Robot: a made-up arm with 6 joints. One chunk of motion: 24 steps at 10 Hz.
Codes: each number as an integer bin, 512 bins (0 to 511) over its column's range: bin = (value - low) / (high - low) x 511, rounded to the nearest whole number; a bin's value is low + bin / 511 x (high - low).
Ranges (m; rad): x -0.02..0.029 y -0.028..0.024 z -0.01..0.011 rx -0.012..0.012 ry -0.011..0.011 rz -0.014..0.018
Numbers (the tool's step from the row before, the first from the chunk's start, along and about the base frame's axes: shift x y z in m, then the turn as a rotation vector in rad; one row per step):
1: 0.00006 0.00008 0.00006 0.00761 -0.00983 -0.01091
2: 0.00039 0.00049 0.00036 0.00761 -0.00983 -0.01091
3: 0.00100 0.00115 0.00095 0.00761 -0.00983 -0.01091
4: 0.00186 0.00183 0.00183 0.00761 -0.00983 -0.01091
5: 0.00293 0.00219 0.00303 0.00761 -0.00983 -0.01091
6: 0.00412 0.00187 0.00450 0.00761 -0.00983 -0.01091
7: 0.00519 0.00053 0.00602 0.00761 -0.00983 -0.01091
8: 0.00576 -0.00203 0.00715 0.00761 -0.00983 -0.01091
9: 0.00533 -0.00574 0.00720 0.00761 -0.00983 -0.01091
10: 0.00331 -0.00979 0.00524 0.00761 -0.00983 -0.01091
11: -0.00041 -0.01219 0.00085 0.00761 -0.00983 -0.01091
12: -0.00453 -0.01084 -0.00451 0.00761 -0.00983 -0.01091
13: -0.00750 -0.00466 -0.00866 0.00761 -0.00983 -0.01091
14: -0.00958 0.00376 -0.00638 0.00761 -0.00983 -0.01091
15: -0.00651 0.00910 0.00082 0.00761 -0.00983 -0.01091
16: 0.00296 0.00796 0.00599 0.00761 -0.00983 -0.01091
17: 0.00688 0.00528 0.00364 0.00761 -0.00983 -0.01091
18: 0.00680 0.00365 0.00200 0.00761 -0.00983 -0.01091
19: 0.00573 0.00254 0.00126 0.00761 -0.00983 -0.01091
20: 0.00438 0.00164 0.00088 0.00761 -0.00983 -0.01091
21: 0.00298 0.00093 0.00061 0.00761 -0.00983 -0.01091
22: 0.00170 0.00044 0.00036 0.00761 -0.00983 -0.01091
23: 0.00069 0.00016 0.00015 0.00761 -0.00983 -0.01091
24: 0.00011 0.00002 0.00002 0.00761 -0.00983 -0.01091
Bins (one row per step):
1: 209 276 245 418 27 49
2: 213 280 252 418 27 49
3: 219 286 266 418 27 49
4: 228 293 288 418 27 49
5: 239 297 317 418 27 49
6: 252 294 353 418 27 49
7: 263 280 390 418 27 49
8: 269 255 417 418 27 49
9: 264 219 419 418 27 49
10: 243 179 371 418 27 49
11: 204 155 264 418 27 49
12: 161 169 134 418 27 49
13: 130 229 33 418 27 49
14: 109 312 88 418 27 49
15: 141 365 263 418 27 49
16: 239 353 389 418 27 49
17: 280 327 332 418 27 49
18: 279 311 292 418 27 49
19: 268 300 274 418 27 49
20: 254 291 265 418 27 49
21: 240 284 258 418 27 49
22: 226 279 252 418 27 49
23: 216 277 247 418 27 49
24: 210 275 244 418 27 49

